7 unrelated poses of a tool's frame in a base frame.
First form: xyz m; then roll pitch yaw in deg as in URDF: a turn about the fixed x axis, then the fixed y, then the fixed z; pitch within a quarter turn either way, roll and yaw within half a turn.
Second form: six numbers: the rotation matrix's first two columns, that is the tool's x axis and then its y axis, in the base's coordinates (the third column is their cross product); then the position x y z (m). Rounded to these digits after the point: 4 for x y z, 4 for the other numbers.
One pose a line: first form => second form
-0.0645 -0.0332 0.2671 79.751 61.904 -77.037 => 0.1056 -0.4589 -0.8822 0.3681 -0.8060 0.4634 -0.0645 -0.0332 0.2671
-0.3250 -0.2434 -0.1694 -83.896 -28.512 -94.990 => -0.0764 -0.8754 0.4773 0.0646 -0.4821 -0.8737 -0.3250 -0.2434 -0.1694
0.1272 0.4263 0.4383 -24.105 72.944 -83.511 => 0.0331 -0.2914 -0.9560 0.8628 0.4911 -0.1198 0.1272 0.4263 0.4383
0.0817 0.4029 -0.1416 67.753 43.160 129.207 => -0.4611 0.5652 -0.6840 -0.6936 0.2513 0.6751 0.0817 0.4029 -0.1416
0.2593 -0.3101 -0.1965 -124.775 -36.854 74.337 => 0.2160 0.7705 0.5998 0.6822 0.3204 -0.6573 0.2593 -0.3101 -0.1965
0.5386 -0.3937 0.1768 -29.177 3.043 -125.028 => -0.5732 -0.8177 -0.0531 0.7298 -0.4800 -0.4868 0.5386 -0.3937 0.1768
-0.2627 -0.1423 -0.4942 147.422 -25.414 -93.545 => -0.0558 -0.9015 0.4292 -0.8268 0.2827 0.4863 -0.2627 -0.1423 -0.4942
